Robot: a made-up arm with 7 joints. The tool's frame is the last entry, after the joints. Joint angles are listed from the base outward. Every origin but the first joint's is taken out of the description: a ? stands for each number. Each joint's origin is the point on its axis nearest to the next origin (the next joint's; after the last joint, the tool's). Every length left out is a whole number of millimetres.
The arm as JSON. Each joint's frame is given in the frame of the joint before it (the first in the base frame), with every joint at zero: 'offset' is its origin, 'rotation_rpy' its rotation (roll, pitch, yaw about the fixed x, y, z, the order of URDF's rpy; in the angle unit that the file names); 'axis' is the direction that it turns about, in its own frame. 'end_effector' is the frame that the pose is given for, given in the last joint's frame.
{
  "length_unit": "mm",
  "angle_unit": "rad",
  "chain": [
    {
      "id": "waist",
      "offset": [
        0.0,
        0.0,
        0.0
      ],
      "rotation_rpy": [
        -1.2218,
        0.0,
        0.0
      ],
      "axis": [
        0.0,
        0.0,
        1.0
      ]
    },
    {
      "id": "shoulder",
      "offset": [
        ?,
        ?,
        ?
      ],
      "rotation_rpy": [
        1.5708,
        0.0,
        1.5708
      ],
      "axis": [
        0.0,
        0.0,
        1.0
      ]
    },
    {
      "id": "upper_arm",
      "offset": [
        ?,
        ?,
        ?
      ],
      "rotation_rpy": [
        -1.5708,
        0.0,
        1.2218
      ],
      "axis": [
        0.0,
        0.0,
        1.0
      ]
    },
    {
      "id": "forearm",
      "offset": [
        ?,
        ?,
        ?
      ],
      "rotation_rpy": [
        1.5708,
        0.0,
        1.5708
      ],
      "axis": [
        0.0,
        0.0,
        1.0
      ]
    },
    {
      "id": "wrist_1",
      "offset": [
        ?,
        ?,
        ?
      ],
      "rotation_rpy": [
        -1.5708,
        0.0,
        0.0
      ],
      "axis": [
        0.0,
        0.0,
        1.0
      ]
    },
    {
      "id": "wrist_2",
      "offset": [
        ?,
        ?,
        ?
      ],
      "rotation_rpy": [
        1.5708,
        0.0,
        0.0
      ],
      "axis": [
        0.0,
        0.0,
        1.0
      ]
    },
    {
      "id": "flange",
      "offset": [
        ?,
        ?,
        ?
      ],
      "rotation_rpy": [
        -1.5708,
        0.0,
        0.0
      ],
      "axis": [
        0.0,
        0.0,
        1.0
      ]
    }
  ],
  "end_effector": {
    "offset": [
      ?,
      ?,
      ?
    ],
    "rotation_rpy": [
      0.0,
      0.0,
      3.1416
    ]
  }
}
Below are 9 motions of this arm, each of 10 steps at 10 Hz.
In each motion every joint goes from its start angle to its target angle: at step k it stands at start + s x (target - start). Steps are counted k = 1, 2, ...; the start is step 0. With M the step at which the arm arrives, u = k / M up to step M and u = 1 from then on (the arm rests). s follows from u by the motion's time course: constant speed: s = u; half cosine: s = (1 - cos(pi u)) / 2; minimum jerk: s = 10 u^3 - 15 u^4 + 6 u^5.
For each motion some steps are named. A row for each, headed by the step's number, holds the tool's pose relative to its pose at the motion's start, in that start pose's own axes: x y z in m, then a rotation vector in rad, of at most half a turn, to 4 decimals.
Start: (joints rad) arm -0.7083 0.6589 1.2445 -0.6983 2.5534 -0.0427 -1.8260
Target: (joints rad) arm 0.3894 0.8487 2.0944 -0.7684 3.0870 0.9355 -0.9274
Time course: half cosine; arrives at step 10
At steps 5, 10:
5: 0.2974 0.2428 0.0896 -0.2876 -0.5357 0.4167
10: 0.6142 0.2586 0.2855 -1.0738 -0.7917 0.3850

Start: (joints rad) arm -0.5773 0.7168 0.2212 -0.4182 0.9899 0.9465 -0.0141
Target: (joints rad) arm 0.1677 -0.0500 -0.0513 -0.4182 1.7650 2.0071 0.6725
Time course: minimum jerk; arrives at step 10
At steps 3, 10:
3: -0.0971 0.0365 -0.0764 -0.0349 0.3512 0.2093
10: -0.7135 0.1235 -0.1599 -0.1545 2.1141 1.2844

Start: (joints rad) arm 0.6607 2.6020 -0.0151 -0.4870 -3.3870 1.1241 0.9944
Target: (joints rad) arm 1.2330 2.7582 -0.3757 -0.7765 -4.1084 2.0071 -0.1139
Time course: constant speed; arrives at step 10
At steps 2, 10:
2: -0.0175 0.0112 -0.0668 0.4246 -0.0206 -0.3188
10: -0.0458 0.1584 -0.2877 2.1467 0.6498 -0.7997

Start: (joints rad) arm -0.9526 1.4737 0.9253 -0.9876 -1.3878 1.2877 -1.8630
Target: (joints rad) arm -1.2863 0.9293 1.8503 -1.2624 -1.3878 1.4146 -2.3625
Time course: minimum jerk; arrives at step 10
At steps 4, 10:
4: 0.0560 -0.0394 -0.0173 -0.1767 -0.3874 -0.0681
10: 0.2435 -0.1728 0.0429 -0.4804 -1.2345 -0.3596

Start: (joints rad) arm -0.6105 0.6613 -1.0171 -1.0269 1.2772 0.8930 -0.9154
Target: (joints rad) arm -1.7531 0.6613 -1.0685 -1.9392 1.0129 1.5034 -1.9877
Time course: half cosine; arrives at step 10
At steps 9, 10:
9: 0.4408 -0.2314 0.4909 0.6762 0.6909 -2.3577
10: 0.4418 -0.2453 0.4980 0.6940 0.7422 -2.4018

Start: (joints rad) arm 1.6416 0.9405 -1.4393 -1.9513 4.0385 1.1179 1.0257
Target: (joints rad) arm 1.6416 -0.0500 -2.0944 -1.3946 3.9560 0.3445 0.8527
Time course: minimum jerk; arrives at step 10
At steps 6, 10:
6: 0.2976 -0.0977 -0.0362 -0.3219 -0.6668 0.2537
10: 0.4250 -0.0885 -0.0697 -0.2999 -1.0919 0.1908

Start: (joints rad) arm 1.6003 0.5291 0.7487 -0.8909 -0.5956 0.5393 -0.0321
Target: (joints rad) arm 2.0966 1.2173 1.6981 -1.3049 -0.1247 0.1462 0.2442
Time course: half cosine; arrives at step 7
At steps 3, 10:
3: -0.0700 0.2898 0.0012 0.4033 -0.1831 0.4173
10: -0.0768 0.6397 0.2371 0.9762 -0.9730 0.7337

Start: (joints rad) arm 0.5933 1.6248 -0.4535 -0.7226 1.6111 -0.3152 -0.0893
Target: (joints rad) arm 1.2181 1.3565 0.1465 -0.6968 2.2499 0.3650 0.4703
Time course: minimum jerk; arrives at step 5
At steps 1, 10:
1: -0.0116 0.0020 0.0047 0.0158 0.0542 0.0781
10: -0.1625 0.1119 0.1477 0.4524 0.7139 1.3974

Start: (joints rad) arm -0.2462 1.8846 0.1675 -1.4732 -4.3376 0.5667 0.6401
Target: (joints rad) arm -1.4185 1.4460 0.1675 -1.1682 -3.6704 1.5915 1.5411
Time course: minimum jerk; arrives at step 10
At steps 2, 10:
2: 0.0092 -0.0051 0.0085 -0.0411 0.0226 0.1069
10: 0.1073 -0.1057 0.0999 -0.6582 1.2973 0.7776

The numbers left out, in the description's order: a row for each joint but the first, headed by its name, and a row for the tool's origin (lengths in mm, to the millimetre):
shoulder: 0.0 0.0 0.0
upper_arm: 378.0 -137.0 0.0
forearm: 0.0 -45.0 0.0
wrist_1: 38.0 -318.0 0.0
wrist_2: 0.0 0.0 0.0
flange: 0.0 0.0 0.0
tool: 0.0 0.0 0.0

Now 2 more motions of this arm.
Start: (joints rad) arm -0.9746 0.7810 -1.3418 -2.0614 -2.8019 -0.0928 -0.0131
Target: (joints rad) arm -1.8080 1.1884 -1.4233 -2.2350 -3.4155 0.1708 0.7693
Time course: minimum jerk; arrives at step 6
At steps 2, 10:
2: -0.0297 -0.0619 0.0208 0.0059 0.0344 -0.1450
10: -0.2246 -0.2208 0.1067 0.1319 0.0700 -0.6712

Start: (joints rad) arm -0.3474 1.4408 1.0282 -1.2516 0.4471 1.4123 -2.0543
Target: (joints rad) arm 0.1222 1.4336 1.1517 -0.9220 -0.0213 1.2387 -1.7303
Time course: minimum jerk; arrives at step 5
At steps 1, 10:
1: -0.0014 -0.0062 -0.0077 -0.0358 0.0287 0.0112
10: -0.0481 -0.1341 -0.0917 -0.5147 0.5849 0.0465

